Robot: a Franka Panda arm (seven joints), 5 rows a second.
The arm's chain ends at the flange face. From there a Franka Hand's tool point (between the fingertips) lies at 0.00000 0.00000 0.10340 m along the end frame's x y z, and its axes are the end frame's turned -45 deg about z.
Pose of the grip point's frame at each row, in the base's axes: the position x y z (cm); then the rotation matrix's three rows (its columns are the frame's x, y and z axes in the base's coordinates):
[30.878, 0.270, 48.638], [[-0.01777, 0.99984, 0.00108], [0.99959, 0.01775, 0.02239], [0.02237, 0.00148, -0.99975]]
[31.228, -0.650, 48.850], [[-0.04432, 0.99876, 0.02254], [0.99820, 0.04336, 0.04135], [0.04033, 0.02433, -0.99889]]
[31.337, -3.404, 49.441], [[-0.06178, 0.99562, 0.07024], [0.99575, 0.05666, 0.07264], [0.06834, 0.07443, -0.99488]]
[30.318, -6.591, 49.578], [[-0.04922, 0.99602, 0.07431], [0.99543, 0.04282, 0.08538], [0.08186, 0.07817, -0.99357]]
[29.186, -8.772, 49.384], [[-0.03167, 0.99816, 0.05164], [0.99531, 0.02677, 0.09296], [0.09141, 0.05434, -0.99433]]
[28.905, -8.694, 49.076], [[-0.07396, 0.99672, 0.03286], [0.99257, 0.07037, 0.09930], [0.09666, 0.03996, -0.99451]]
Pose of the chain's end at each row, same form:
[30.867, 0.038, 58.975], [[0.69443, 0.71956, 0.00108], [0.71937, -0.69427, 0.02239], [0.01686, -0.01477, -0.99975]]
[30.995, -1.078, 59.179], [[0.67489, 0.73757, 0.02254], [0.73649, -0.67517, 0.04135], [0.04572, -0.01131, -0.99889]]
[30.611, -4.155, 59.728], [[0.66032, 0.74769, 0.07024], [0.74417, -0.66404, 0.07264], [0.10095, 0.00431, -0.99488]]
[29.550, -7.474, 59.852], [[0.66949, 0.73910, 0.07431], [0.73415, -0.67360, 0.08538], [0.11316, -0.00261, -0.99357]]
[28.652, -9.733, 59.665], [[0.68341, 0.72820, 0.05164], [0.72272, -0.68486, 0.09296], [0.10306, -0.02621, -0.99433]]
[28.565, -9.721, 59.359], [[0.65249, 0.75709, 0.03286], [0.75161, -0.65209, 0.09930], [0.09660, -0.04009, -0.99451]]

